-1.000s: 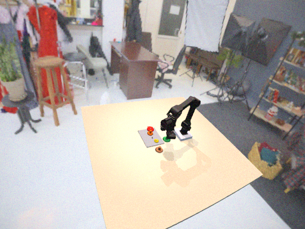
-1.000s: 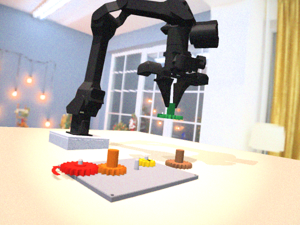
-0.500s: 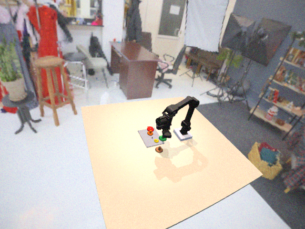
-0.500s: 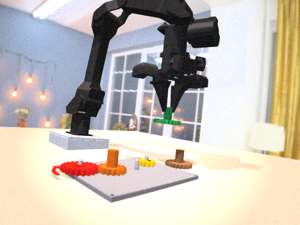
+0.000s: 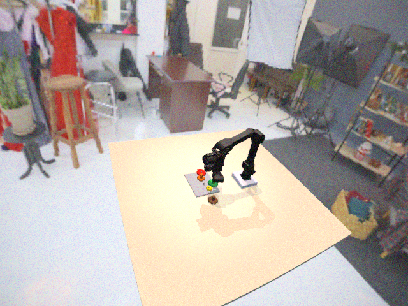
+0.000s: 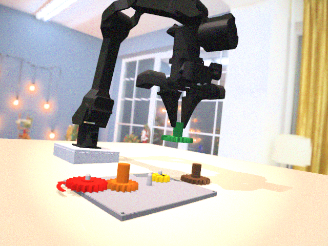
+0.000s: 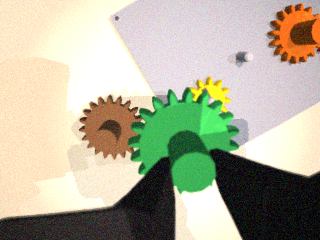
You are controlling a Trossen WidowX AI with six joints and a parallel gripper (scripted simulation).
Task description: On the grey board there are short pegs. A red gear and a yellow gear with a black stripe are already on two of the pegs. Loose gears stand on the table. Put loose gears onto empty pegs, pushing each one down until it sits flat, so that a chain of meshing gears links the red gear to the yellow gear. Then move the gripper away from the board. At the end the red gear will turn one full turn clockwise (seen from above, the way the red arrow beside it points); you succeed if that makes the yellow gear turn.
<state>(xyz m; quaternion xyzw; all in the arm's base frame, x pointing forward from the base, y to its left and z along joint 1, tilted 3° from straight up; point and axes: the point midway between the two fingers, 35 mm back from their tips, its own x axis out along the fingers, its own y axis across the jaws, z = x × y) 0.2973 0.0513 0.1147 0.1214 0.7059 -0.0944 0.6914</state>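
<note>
The yellow gear is 10 cm below my gripper tip and 3 cm to the right of it. From my gripper tip the other things lie so: orange gear: 13 cm to the right, 9 cm below, 1 cm ahead; then green gear: 1 cm below; then brown gear: 10 cm below, 6 cm to the left, 1 cm ahead.
</note>
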